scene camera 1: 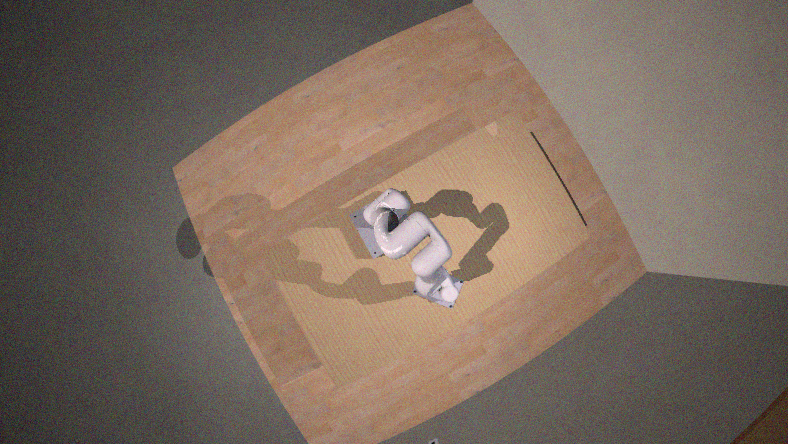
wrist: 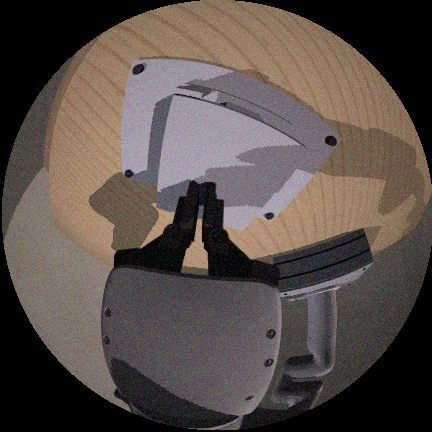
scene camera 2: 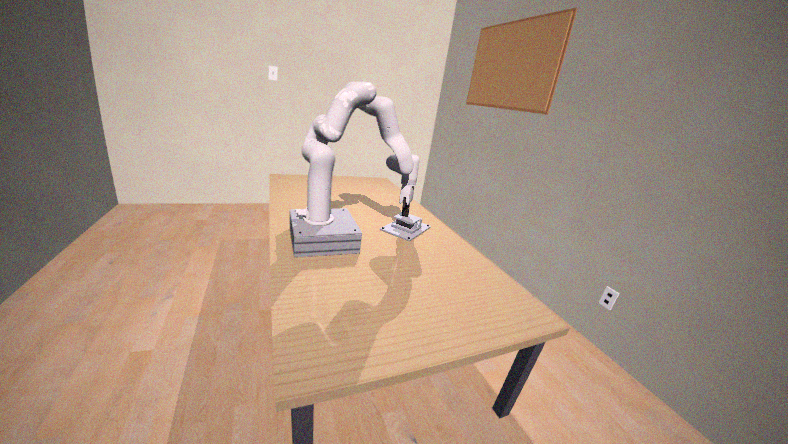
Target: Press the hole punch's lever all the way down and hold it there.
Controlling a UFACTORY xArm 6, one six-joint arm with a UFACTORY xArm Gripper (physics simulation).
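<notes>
The hole punch's light grey base plate lies flat on the table, with dark screws at its corners. Its broad grey lever covers the middle of the plate in the wrist view. My black gripper points down with its tips at the lever's near edge, where they appear to touch it. The fingers are shut with a slim gap between the tips and hold nothing. The arm hides most of the punch in scene camera 1. The lever's exact height is hard to tell.
The arm's grey base block stands on the wooden table beside the punch. A wall with a corkboard rises past the table's far side. Arm shadows fall across the table top.
</notes>
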